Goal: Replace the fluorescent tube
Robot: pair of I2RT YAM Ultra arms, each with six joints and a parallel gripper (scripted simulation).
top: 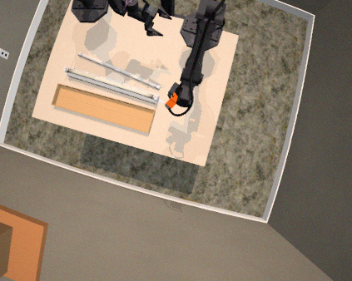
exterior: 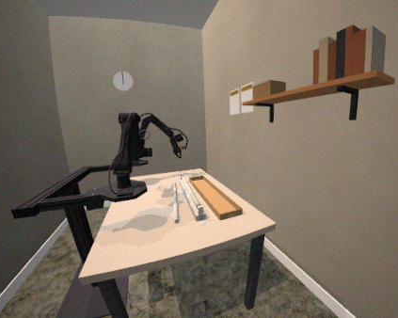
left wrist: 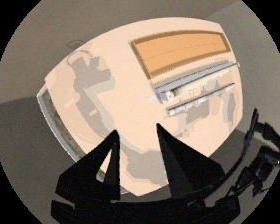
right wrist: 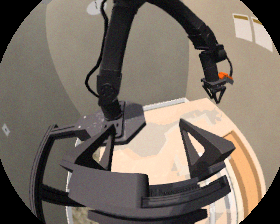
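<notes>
Right now the old fluorescent tube is 290 mm ahead of my right hand, 280 mm to the right of it and 260 mm below it. From my right hand the other things lie so: carton 450 mm ahead, 310 mm below, 300 mm to the right; then light fixture 290 mm ahead, 280 mm to the right, 270 mm below; then LED tube 310 mm below, 270 mm to the right, 190 mm ahead.
</notes>
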